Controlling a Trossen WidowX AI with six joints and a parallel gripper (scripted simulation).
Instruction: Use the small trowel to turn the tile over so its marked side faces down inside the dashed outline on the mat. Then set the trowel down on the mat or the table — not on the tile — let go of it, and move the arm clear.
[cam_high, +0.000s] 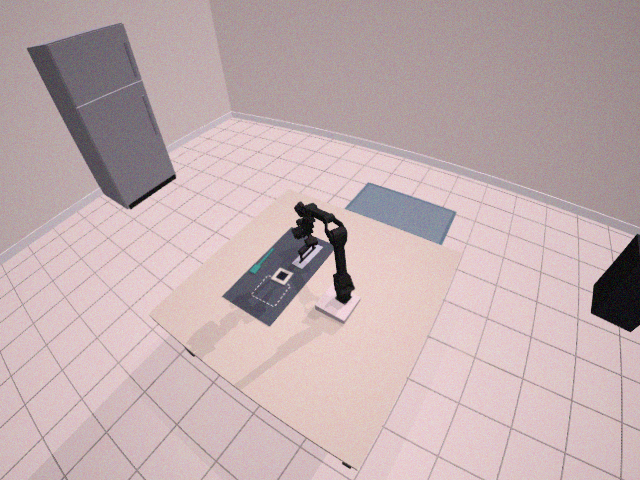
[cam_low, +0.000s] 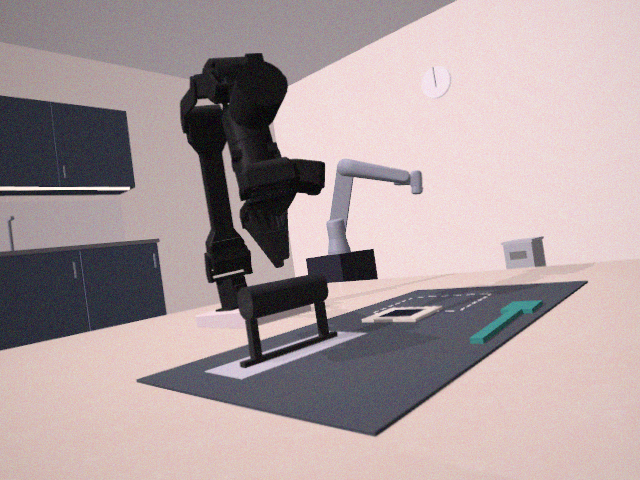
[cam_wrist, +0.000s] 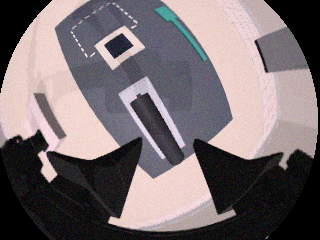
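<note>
Now: the trowel 70 mm below my gripper tip and 20 mm to the left of it. Round my gripper tip: teal t-shaped tool 210 mm to the left, 180 mm ahead, 110 mm below; dark mat 180 mm to the left, 130 mm below, 40 mm ahead; white tile 210 mm to the left, 110 mm below, 10 mm ahead.
</note>
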